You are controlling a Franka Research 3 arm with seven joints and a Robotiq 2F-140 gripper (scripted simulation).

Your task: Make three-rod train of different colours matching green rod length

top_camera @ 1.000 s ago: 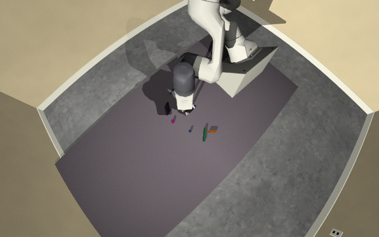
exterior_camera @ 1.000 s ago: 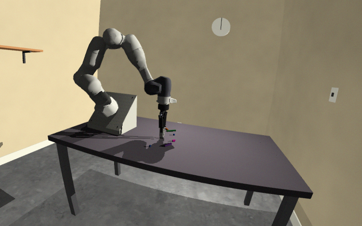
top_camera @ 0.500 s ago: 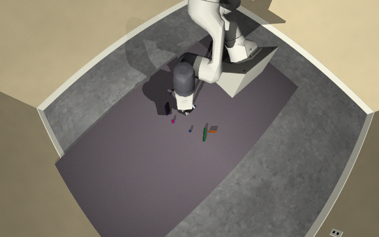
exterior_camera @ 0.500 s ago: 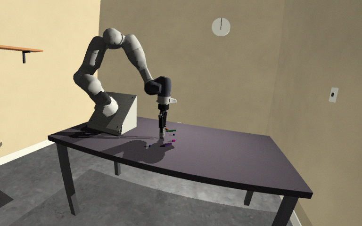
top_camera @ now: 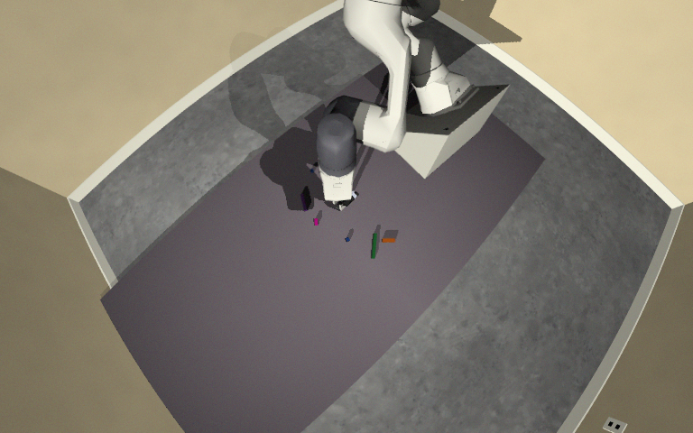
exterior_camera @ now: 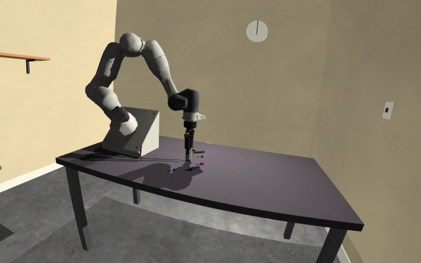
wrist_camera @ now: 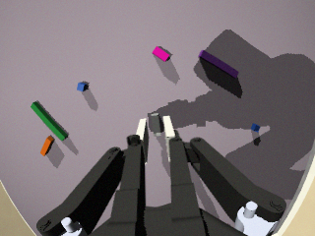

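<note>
The grey rod is 50 mm below my hand. Round my hand: purple rod (80 mm ahead, 90 mm to the right, 50 mm below); green rod (170 mm to the left, 50 mm below); magenta rod (90 mm ahead, 10 mm to the right, 50 mm below).
</note>
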